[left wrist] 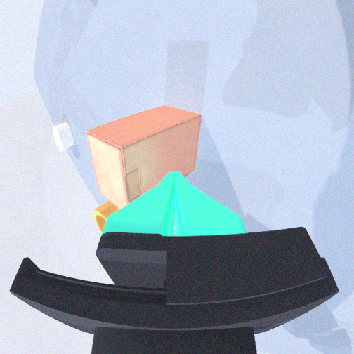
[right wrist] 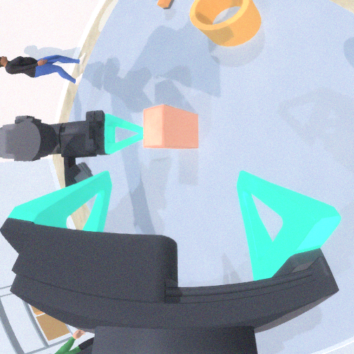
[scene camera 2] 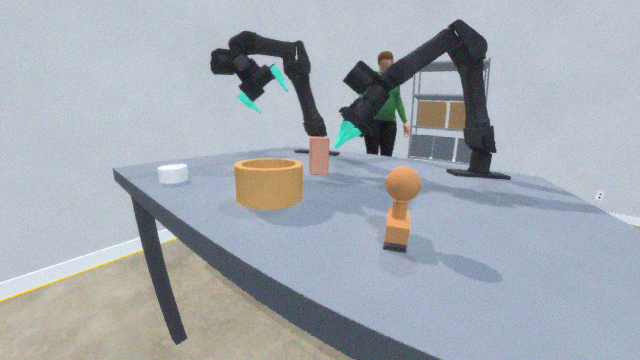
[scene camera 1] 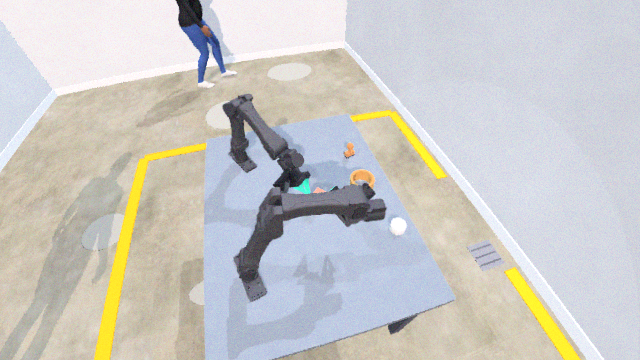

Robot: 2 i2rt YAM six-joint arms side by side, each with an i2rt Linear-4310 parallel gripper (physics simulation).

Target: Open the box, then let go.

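Places are measured from the left arm's base along level axes (x right, y ahead, z up), in centimetres.
Where they show: left gripper, fingertip midpoint: (scene camera 2: 334, 147); right gripper, fingertip midpoint: (scene camera 2: 273, 101); left arm's base at its link origin: (scene camera 2: 478, 175) (scene camera 1: 242, 160); right arm's base at its link origin: (scene camera 1: 249, 275).
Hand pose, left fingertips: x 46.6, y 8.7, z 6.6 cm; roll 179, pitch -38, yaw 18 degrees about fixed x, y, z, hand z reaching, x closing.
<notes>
Things, the pixels of their top centre, and the offset from my left fingertips. Level surfaces: height alone.
- salmon-pink box at its top centre: (scene camera 2: 319, 137) (scene camera 1: 318, 194) dy +1.5, dx +4.1, dz +2.7 cm
- table at its surface level: dz -6.6 cm
- orange ring-shaped bowl at its top centre: (scene camera 2: 268, 163) (scene camera 1: 362, 178) dy +24.9, dx +9.3, dz -0.6 cm
- white puck at its top centre: (scene camera 2: 172, 166) (scene camera 1: 398, 224) dy +19.0, dx +35.9, dz -3.5 cm
- orange knobbed piece at its top centre: (scene camera 2: 405, 166) (scene camera 1: 350, 143) dy +36.4, dx -9.8, dz +1.9 cm
A salmon-pink box (scene camera 1: 319, 190) (scene camera 2: 319, 156) (left wrist: 162, 155) (right wrist: 175, 129) stands upright on the table (scene camera 1: 380, 280) (scene camera 2: 500, 235). It has a paler face, and a small recess shows near that face's edge in the left wrist view. No gap shows at its edges, so it looks closed. My left gripper (scene camera 2: 335, 147) (left wrist: 173, 178) (right wrist: 146, 132) is shut and empty. Its teal fingertips are close beside the box near its top; whether they touch it is unclear. My right gripper (scene camera 2: 274, 102) (right wrist: 174, 177) is wide open and empty, high above the table. Its arm partly hides the box in scene camera 1.
An orange ring-shaped bowl (scene camera 1: 362, 172) (scene camera 2: 269, 187) (right wrist: 235, 35) and a white puck (scene camera 1: 398, 226) (scene camera 2: 173, 174) (left wrist: 63, 136) stand near the table's edge. An orange knobbed piece (scene camera 1: 349, 149) (scene camera 2: 398, 225) stands apart from them. The two arms are close together over the box.
</notes>
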